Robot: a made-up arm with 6 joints. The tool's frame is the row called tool. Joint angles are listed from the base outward. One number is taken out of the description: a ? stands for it. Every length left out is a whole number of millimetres.
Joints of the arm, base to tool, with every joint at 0 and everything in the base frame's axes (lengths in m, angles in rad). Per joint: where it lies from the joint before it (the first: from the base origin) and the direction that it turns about. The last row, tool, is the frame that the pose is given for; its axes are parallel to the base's.
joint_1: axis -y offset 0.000 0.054 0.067
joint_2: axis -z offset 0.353 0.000 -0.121
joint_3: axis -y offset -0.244 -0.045 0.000
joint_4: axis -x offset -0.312 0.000 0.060
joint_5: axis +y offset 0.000 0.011 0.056
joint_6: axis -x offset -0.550 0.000 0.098
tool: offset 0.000 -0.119 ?
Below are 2 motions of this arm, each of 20 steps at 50 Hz.
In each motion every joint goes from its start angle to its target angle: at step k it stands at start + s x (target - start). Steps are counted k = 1, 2, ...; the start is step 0. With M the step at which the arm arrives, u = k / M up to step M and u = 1 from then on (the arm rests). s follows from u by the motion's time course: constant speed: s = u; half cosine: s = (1 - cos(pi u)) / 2; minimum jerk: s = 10 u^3 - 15 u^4 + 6 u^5.
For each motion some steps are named. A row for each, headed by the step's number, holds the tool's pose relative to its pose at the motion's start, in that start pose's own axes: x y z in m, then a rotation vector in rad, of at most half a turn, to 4 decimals.
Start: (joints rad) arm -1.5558 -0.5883 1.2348 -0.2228 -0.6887 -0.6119
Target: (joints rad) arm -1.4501 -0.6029 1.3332 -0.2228 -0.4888 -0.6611
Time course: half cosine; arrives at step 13
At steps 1, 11, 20:
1: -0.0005 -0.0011 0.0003 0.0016 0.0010 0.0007
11: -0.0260 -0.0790 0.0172 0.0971 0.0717 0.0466
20: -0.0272 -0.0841 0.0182 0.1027 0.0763 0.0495

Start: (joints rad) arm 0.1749 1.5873 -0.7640 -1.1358 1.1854 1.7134
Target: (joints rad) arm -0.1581 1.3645 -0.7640 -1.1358 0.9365 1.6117
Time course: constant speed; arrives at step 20
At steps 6, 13, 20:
6: -0.0212 0.0230 0.0539 -0.0087 0.1231 -0.0778
13: -0.0338 0.0524 0.1212 -0.0227 0.2626 -0.1693
20: -0.0328 0.0834 0.1909 -0.0414 0.3977 -0.2606

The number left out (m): -0.102
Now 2 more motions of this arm.
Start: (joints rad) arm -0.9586 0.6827 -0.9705 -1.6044 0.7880 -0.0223
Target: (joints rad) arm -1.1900 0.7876 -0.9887 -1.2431 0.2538 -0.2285
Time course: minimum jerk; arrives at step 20
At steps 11, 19, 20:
11: 0.0827 0.1383 -0.2555 0.0195 -0.4332 -0.1903
19: 0.2070 0.1953 -0.3999 -0.0117 -0.7235 -0.2840
20: 0.2074 0.1954 -0.4003 -0.0119 -0.7243 -0.2843

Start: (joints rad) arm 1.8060 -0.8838 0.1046 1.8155 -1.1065 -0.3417
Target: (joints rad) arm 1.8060 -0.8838 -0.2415 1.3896 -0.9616 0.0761
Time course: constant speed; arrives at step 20
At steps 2, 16, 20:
2: -0.0033 -0.0037 0.0024 0.0076 -0.0007 -0.0236
16: -0.0170 -0.0447 0.0389 0.0761 0.0646 -0.1678
20: -0.0175 -0.0635 0.0542 0.0994 0.1035 -0.1977

